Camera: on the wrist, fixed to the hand. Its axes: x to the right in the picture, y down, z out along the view.
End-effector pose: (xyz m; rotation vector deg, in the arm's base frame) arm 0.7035 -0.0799 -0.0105 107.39 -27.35 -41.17
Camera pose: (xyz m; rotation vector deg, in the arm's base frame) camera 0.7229 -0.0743 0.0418 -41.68 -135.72 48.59
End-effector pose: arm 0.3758 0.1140 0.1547 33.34 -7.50 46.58
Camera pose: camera 0.3376 0.1543 0.1470 -2.49 70.33 -114.75
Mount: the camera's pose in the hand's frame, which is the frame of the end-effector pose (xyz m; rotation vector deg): -0.0027 0.0458 -0.0322 -2.86 -41.96 174.61
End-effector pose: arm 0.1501 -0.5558 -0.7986 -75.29 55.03 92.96
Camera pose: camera 0.1196 -0.6029 -0.7983 -69.73 -54.74 -71.81
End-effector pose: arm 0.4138 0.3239 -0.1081 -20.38 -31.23 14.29
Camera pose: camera 0.4228 0.3562 -0.1530 39.92 8.58 -153.85
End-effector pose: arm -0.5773 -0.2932 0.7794 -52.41 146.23 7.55
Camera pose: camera -0.6156 -0.2633 0.8073 146.98 44.60 48.65
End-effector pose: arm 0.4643 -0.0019 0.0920 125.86 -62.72 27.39
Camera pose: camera 0.4244 0.0005 0.1313 56.47 137.96 -16.39
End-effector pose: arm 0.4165 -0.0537 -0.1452 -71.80 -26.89 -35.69
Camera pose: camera 0.4447 -0.0758 -0.1883 -45.66 61.23 134.46
